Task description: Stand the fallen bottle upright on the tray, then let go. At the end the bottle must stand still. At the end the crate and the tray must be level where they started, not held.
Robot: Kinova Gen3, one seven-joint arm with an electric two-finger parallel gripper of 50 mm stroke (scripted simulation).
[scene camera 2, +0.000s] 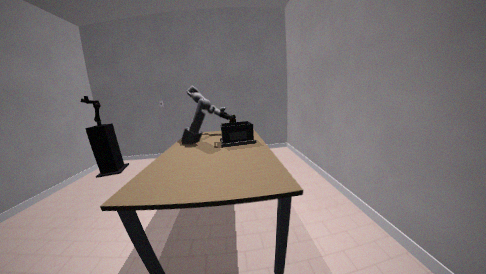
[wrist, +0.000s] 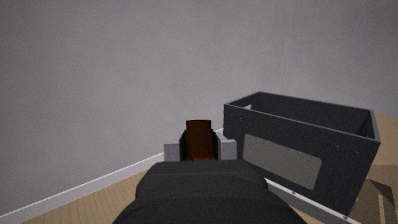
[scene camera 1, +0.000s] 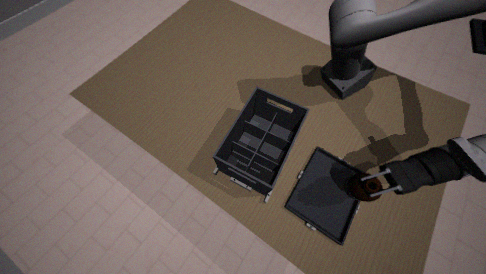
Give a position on a dark flat tray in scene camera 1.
319, 197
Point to a dark crate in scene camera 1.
264, 133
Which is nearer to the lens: the brown bottle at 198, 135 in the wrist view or the dark crate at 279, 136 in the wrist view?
The brown bottle.
